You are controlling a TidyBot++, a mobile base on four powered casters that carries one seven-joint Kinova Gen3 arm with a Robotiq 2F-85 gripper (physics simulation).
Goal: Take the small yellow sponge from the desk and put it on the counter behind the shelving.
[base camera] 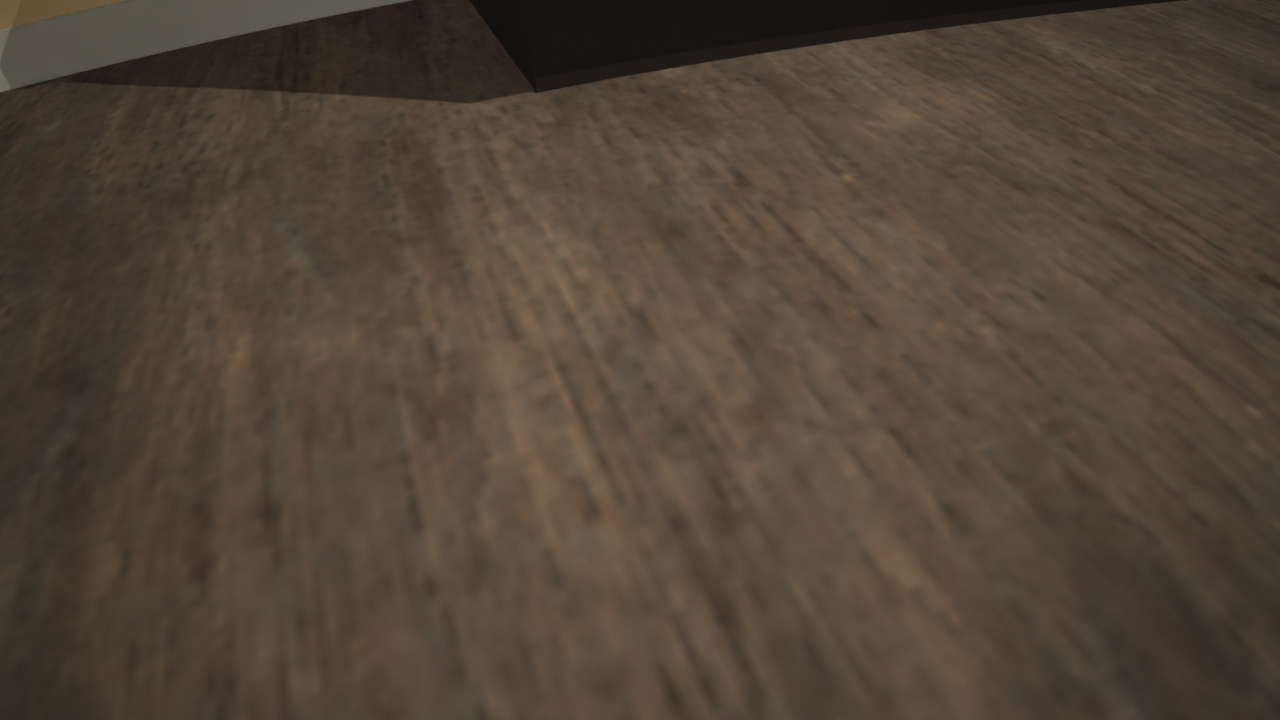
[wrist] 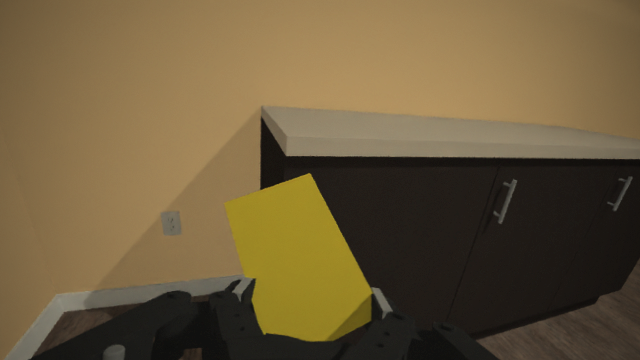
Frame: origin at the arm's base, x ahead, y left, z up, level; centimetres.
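Seen in the pictures: gripper, fingertip midpoint: [wrist: 311, 296].
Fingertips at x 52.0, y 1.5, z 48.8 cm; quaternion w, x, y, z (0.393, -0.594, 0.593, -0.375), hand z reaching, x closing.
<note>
Pixels of each thing's top centre, then the offset from my fingertips to it. "spot": a spot on its surface instead. Level surfaces: height alone.
- counter, its level: dz +2.6 cm
- outlet, middle of its top: [wrist: 169, 211] dx +80.5, dy +64.4, dz -42.7 cm
- pale baseboard, surface spot: [base camera: 134, 49] spot: dx +73.2, dy +81.1, dz -86.9 cm
- Brown wood floor, its level: dz -88.4 cm
The yellow sponge [wrist: 300, 255] is held between the fingertips of my gripper [wrist: 311, 296] in the wrist view, turned at a slant, and hides part of the cabinet's left end. My gripper is shut on it. The counter [wrist: 425, 132] has a pale top over dark cabinet doors and stands ahead and to the right, against the wall. The sponge is in front of the counter's left end, apart from its top. In the base camera view the dark base of the counter [base camera: 716, 35] shows at the top. The desk and the shelving do not show in either view.
A tan wall [wrist: 150, 100] with an outlet [wrist: 171, 223] is left of the counter. A pale baseboard [wrist: 150, 291] [base camera: 134, 49] runs along it. Two metal door handles [wrist: 507, 201] [wrist: 620, 193] stick out from the cabinet front. Brown wood floor [base camera: 626, 358] lies before the base.
</note>
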